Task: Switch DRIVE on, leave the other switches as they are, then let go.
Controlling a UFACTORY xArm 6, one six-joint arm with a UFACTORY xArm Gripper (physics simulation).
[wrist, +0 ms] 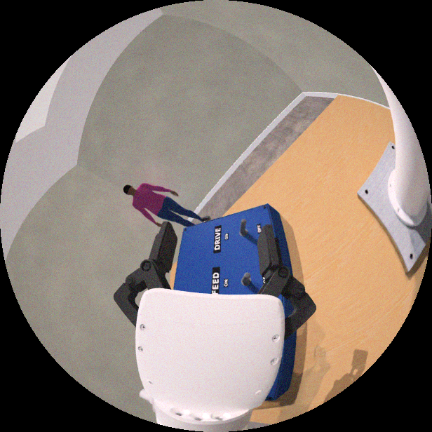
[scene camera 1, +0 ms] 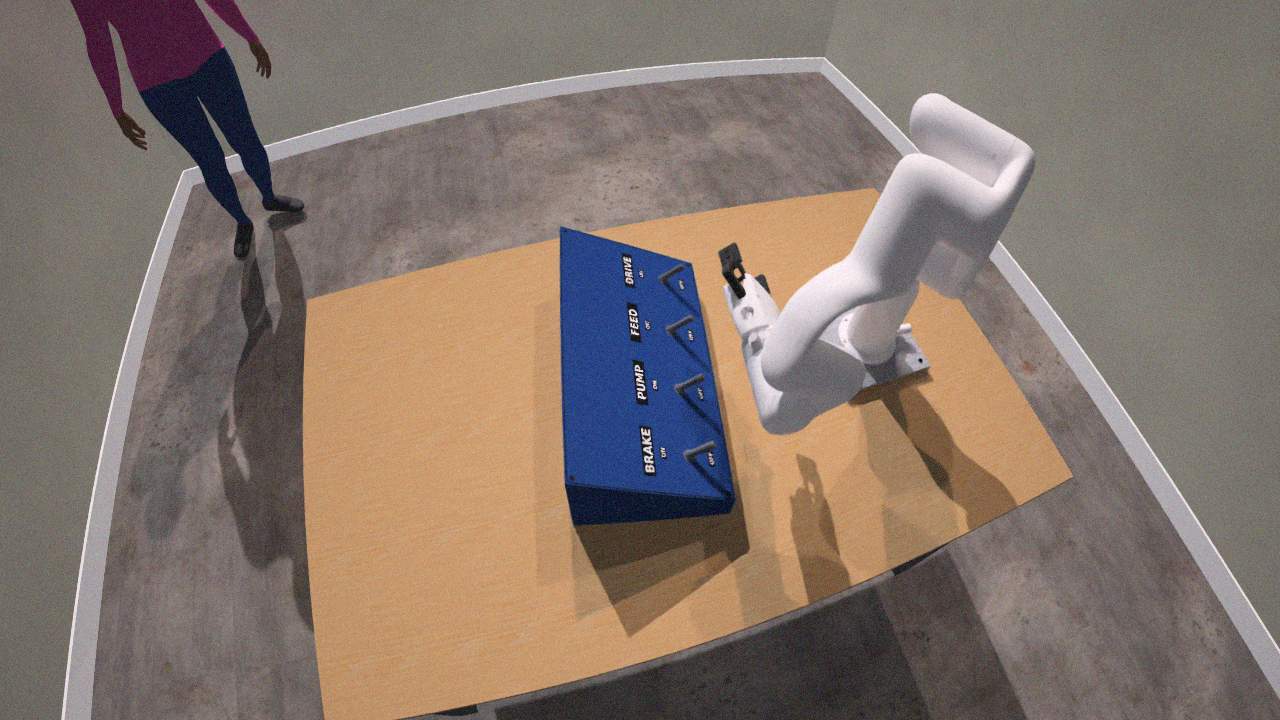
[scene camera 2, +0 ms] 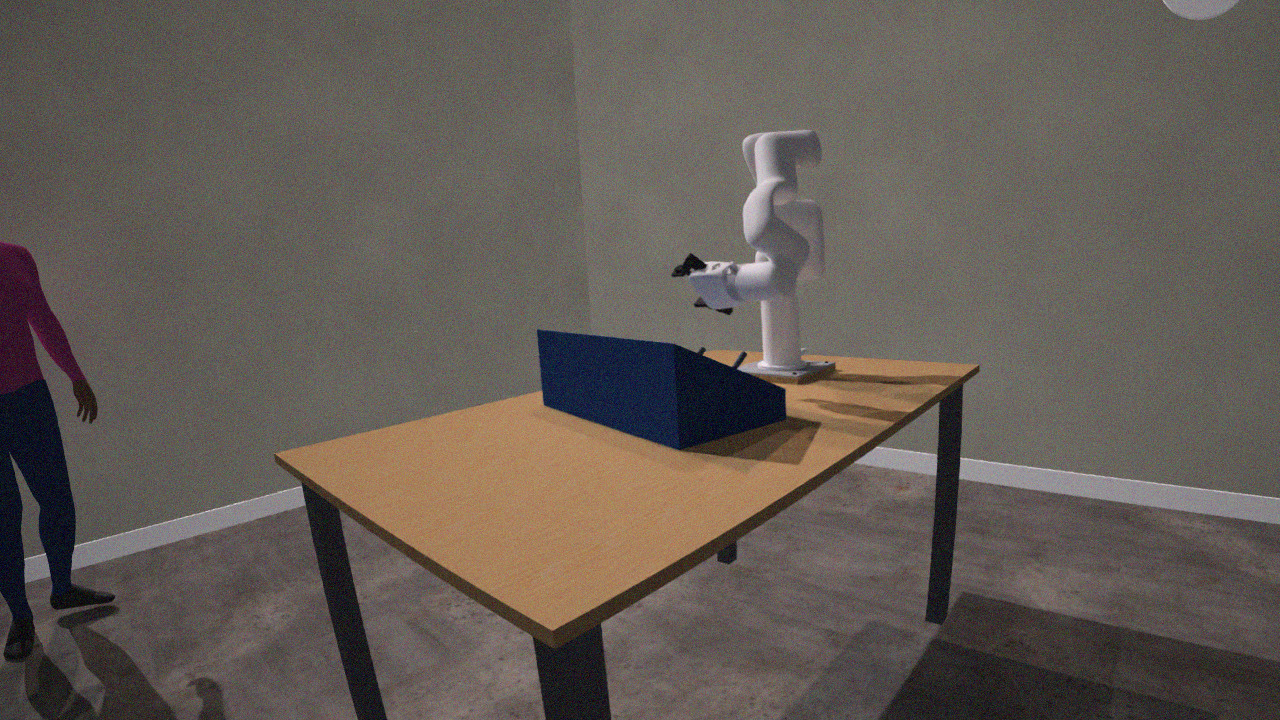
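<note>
A blue sloped switch panel stands on the table. In scene view 1, its DRIVE lever leans toward its OFF label, at the panel's far end. The FEED lever, PUMP lever and BRAKE lever lean the same way. In the wrist view, the DRIVE lever and FEED lever show near the right finger. My gripper is open and empty, above and to the robot side of the panel's DRIVE end, apart from the levers.
The wooden table carries the arm's base plate on the robot side of the panel. A person stands beyond the table.
</note>
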